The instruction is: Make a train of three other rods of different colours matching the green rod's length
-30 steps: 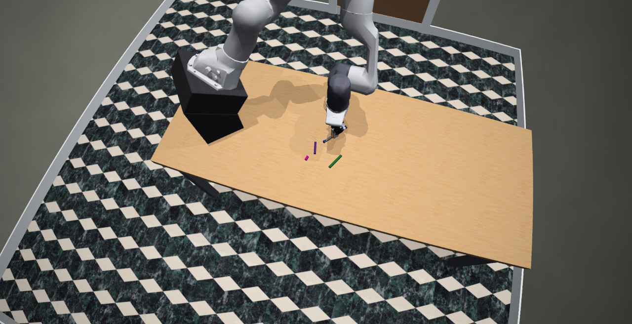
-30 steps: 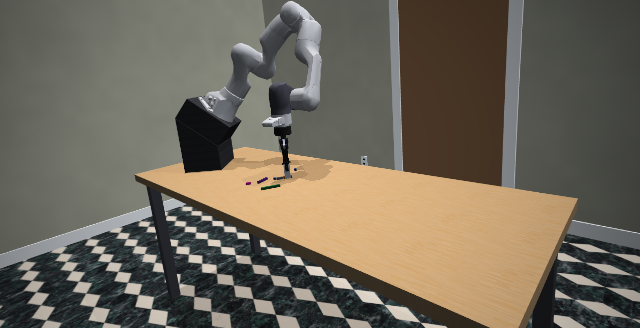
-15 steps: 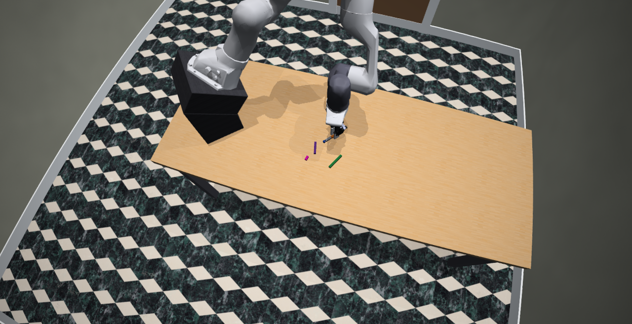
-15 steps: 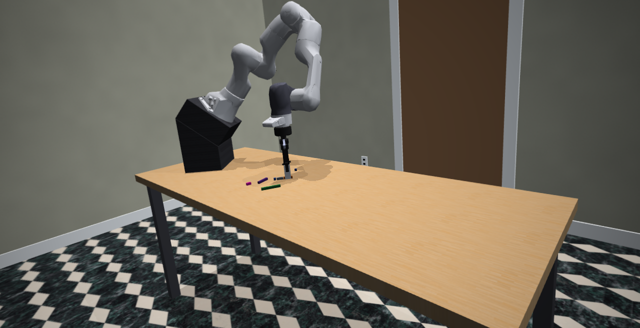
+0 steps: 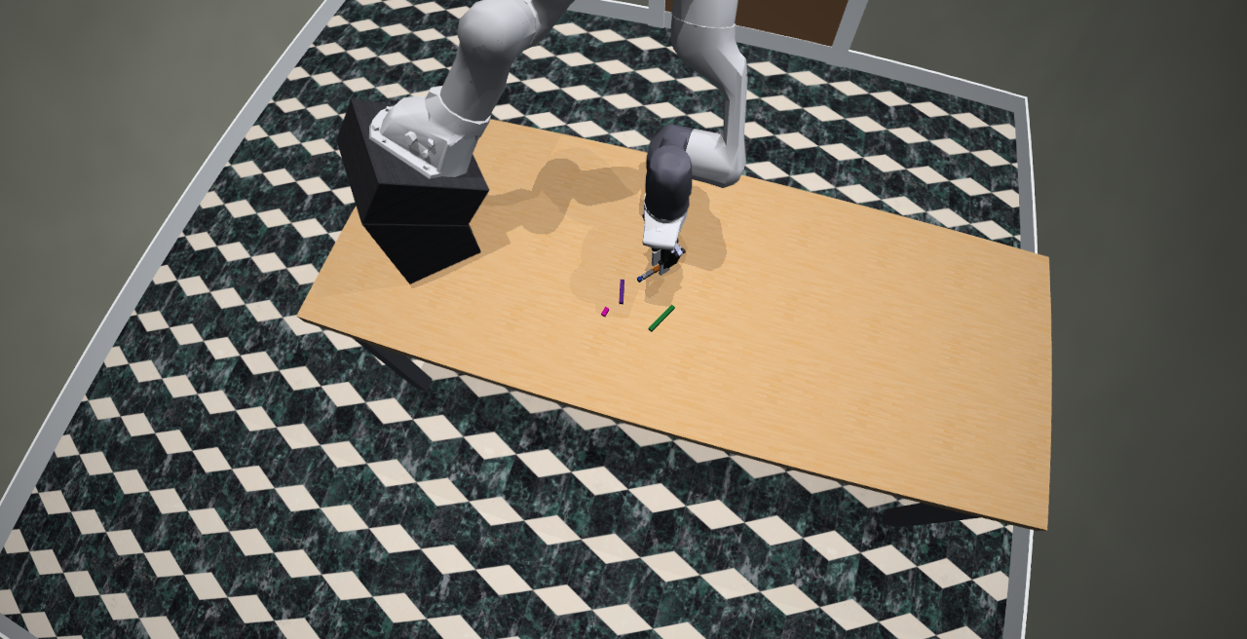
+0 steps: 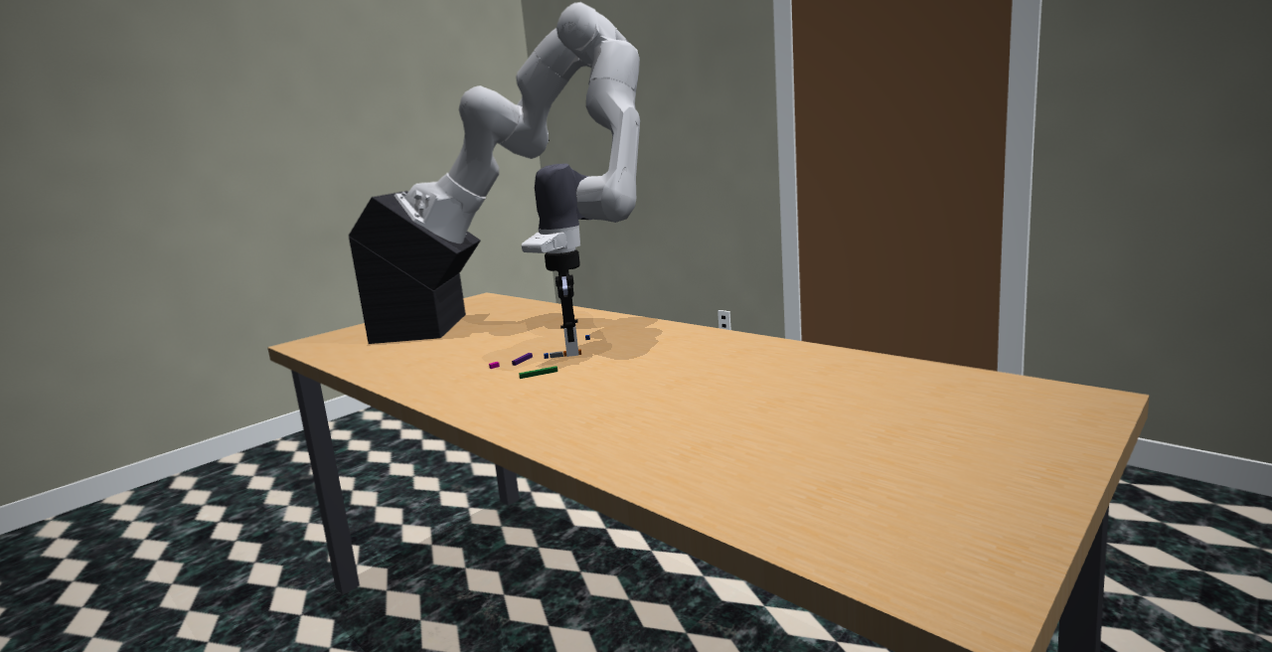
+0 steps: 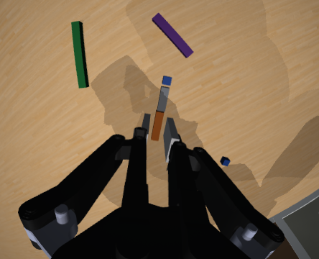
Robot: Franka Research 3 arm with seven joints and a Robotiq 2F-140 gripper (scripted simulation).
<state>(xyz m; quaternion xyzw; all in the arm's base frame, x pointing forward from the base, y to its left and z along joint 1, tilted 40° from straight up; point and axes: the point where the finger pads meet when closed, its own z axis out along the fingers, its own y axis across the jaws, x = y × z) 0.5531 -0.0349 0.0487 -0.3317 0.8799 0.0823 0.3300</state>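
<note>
Now: hand 3 cm above the orange rod. Round my hand: purple rod 9 cm to the right, 7 cm behind, 3 cm below; then grey rod 3 cm to the right, 3 cm below, 2 cm behind; then green rod 13 cm to the right, 3 cm below, 3 cm ahead.
</note>
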